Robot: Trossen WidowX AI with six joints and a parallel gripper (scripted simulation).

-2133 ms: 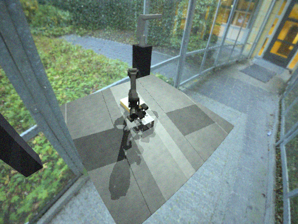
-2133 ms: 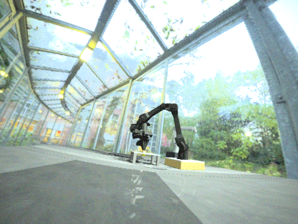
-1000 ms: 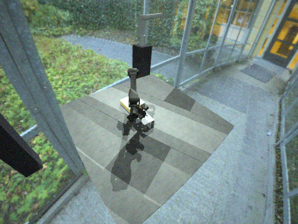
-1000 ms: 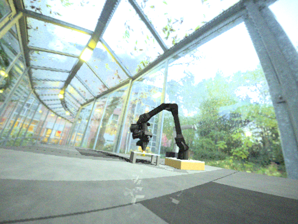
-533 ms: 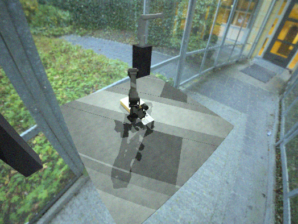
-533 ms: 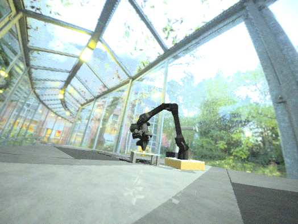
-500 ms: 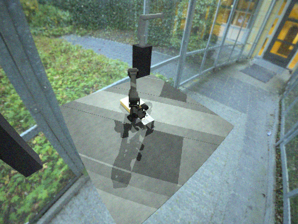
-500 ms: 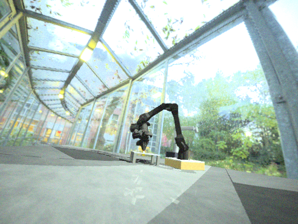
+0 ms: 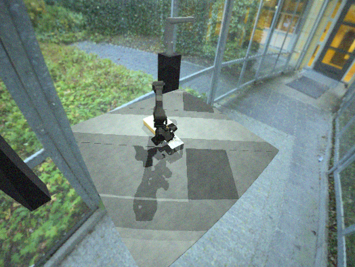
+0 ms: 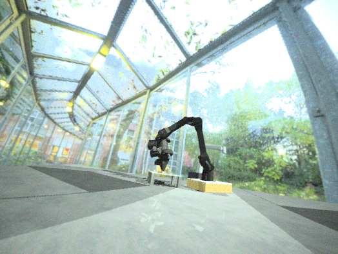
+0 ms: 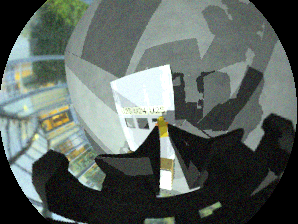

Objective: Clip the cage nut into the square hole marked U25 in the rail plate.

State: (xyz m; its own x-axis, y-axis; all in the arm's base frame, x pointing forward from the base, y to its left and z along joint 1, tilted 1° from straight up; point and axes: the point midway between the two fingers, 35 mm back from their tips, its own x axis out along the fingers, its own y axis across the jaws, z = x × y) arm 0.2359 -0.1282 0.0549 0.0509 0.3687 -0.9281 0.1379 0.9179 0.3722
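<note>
Now: gripper tip 1 cm above the yellow cage nut. Round my gripper tip: label strip (3 cm ahead, 3 cm to the left, 1 cm below).
</note>
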